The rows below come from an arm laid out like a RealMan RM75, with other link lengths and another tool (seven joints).
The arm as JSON. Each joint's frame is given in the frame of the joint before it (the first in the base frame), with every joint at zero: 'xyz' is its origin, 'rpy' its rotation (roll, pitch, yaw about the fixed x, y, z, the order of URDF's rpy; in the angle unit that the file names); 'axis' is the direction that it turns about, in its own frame. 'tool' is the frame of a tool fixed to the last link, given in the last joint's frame.
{
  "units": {
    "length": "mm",
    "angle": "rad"
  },
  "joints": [
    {
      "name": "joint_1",
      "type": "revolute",
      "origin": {
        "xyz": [
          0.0,
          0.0,
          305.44
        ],
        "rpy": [
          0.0,
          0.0,
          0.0
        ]
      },
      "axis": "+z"
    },
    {
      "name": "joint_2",
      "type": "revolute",
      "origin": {
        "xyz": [
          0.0,
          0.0,
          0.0
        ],
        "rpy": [
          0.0,
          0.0,
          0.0
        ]
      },
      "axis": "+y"
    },
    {
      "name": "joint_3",
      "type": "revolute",
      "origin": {
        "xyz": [
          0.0,
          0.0,
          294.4
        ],
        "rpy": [
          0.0,
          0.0,
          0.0
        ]
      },
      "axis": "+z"
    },
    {
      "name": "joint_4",
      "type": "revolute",
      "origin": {
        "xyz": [
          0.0,
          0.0,
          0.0
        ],
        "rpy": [
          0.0,
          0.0,
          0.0
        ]
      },
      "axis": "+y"
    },
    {
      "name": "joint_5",
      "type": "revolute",
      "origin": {
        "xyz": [
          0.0,
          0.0,
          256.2
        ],
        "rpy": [
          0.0,
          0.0,
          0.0
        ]
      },
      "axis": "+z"
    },
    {
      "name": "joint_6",
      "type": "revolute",
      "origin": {
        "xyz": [
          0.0,
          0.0,
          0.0
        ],
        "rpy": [
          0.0,
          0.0,
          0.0
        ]
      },
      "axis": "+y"
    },
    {
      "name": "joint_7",
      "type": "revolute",
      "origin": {
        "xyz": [
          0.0,
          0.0,
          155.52
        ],
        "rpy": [
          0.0,
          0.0,
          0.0
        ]
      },
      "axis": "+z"
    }
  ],
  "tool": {
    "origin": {
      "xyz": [
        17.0,
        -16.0,
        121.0
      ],
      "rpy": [
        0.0,
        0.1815,
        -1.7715
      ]
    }
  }
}
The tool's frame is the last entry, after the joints.
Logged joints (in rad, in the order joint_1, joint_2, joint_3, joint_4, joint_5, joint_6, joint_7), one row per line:
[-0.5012 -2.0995 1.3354 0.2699 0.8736 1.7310 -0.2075]
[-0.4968 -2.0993 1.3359 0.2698 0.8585 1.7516 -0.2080]
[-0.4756 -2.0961 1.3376 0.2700 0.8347 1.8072 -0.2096]
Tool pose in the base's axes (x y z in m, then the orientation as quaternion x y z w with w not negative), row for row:
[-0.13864 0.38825 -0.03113 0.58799 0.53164 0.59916 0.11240]
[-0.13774 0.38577 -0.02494 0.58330 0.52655 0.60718 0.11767]
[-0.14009 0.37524 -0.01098 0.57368 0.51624 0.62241 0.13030]
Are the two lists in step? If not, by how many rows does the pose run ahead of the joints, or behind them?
They are in step.
